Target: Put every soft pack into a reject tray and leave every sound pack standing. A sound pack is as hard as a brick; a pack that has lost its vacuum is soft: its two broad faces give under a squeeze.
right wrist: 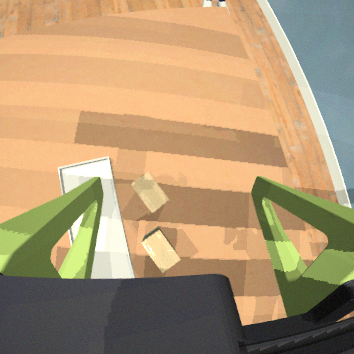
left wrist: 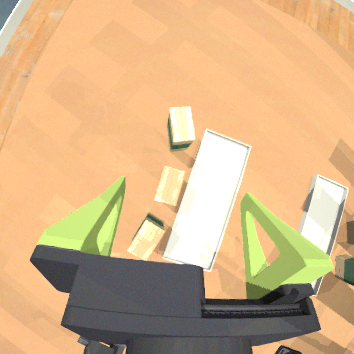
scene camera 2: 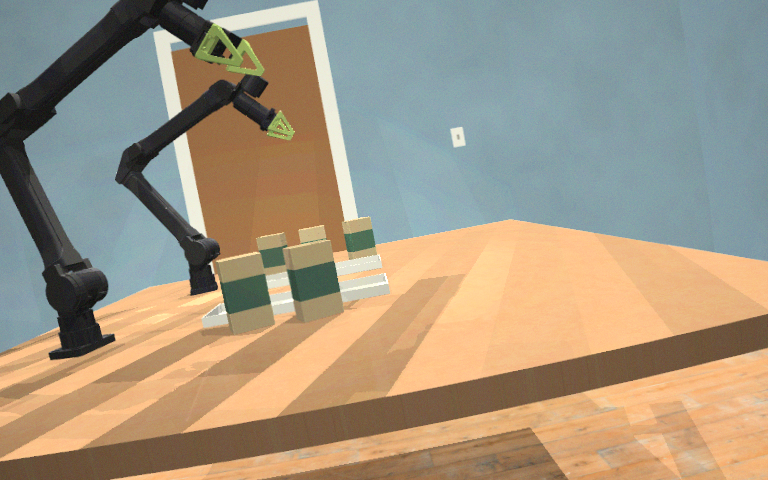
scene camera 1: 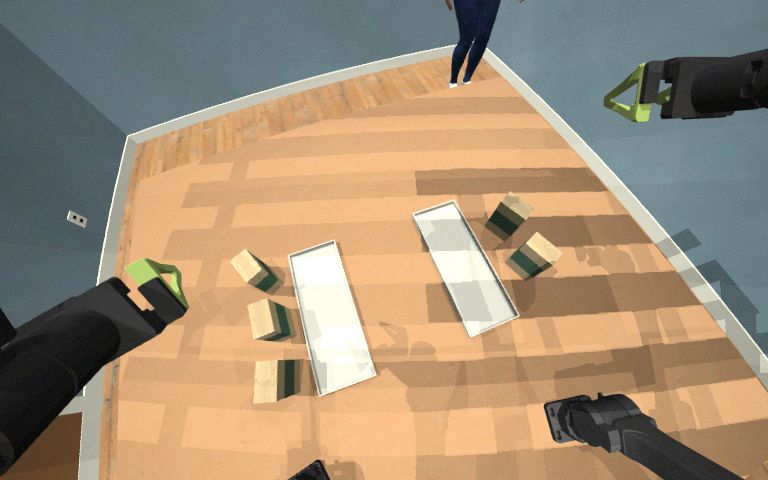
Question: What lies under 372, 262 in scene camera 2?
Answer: A white tray.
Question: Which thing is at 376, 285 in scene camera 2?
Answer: A white tray.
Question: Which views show my right gripper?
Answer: The right wrist view, scene camera 2 and scene camera 1 only.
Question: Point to a white tray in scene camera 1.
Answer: At 479, 297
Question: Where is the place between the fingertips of my left gripper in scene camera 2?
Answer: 292, 136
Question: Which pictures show my left gripper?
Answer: The left wrist view, scene camera 2 and scene camera 1 only.
